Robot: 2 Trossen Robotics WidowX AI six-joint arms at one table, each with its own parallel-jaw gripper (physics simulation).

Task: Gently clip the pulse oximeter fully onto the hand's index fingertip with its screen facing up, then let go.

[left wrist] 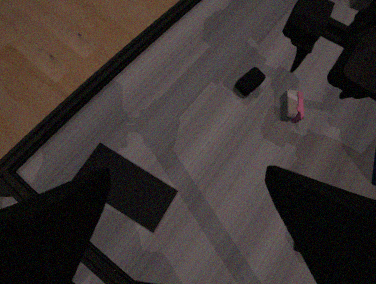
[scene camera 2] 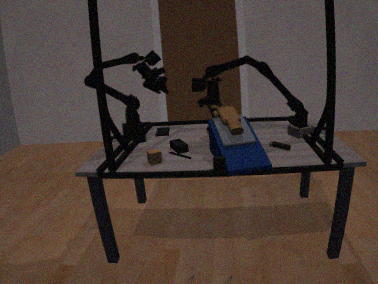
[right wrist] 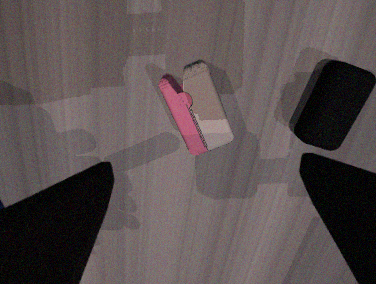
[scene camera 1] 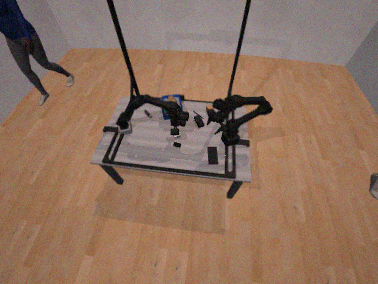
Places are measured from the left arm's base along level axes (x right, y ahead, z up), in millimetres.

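Where they show: left gripper, fingertip midpoint: (left wrist: 189,175) (scene camera 2: 164,93) (scene camera 1: 210,129); right gripper, fingertip midpoint: (left wrist: 316,83) (right wrist: 206,167); left arm's base, origin of the base link: (scene camera 2: 132,123) (scene camera 1: 231,134); right arm's base, origin of the base link: (scene camera 2: 300,125) (scene camera 1: 124,126).
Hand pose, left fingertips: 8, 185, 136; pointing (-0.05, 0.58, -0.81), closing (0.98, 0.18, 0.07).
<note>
Things, the pixels of their top centre, and the offset from my left fingertips, as dx, dy, dz. "spot": a spot on its surface instead.
- pulse oximeter, middle of its top: (right wrist: 197,114) (left wrist: 296,102) +191, +188, -199
- tan hand, surface spot: (scene camera 2: 231,119) spot: +477, +124, -72
- grey pad, surface spot: (scene camera 2: 242,138) spot: +545, +132, -138
- small black block, middle of its top: (right wrist: 341,111) (left wrist: 252,78) (scene camera 1: 176,143) +105, +219, -198
- flat dark rectangle, surface spot: (left wrist: 132,187) (scene camera 1: 212,153) spot: -65, -4, -223
- black box, middle of its top: (scene camera 2: 178,142) (scene camera 1: 199,119) +263, -37, -196
- pen, middle of its top: (scene camera 2: 178,153) +343, -68, -221
- wooden cube, middle of its top: (scene camera 2: 153,151) +358, -183, -181
- dark cylinder, middle of its top: (scene camera 2: 279,142) +521, +350, -203
The pulse oximeter (left wrist: 291,105) (right wrist: 206,102), pale with a pink side, lies on its side on the table. A tan hand (scene camera 2: 231,119) rests on a grey pad (scene camera 2: 242,138) atop the blue sloped stand (scene camera 2: 250,158); its index fingertip is too small to make out. My right gripper (right wrist: 206,167) (scene camera 2: 209,102) is open and empty above the table, with the oximeter ahead of and between its fingertips in the right wrist view. My left gripper (left wrist: 189,175) (scene camera 2: 164,90) is open and empty, raised high on the other side, away from the oximeter.
A small black block (scene camera 1: 177,145) (left wrist: 250,81) (right wrist: 335,105) lies near the oximeter. A flat dark rectangle (scene camera 1: 212,155) (left wrist: 132,187) lies near the left arm's base. A black box (scene camera 2: 179,145), a pen (scene camera 2: 180,155), a wooden cube (scene camera 2: 154,157) and a dark cylinder (scene camera 2: 280,145) also lie around.
</note>
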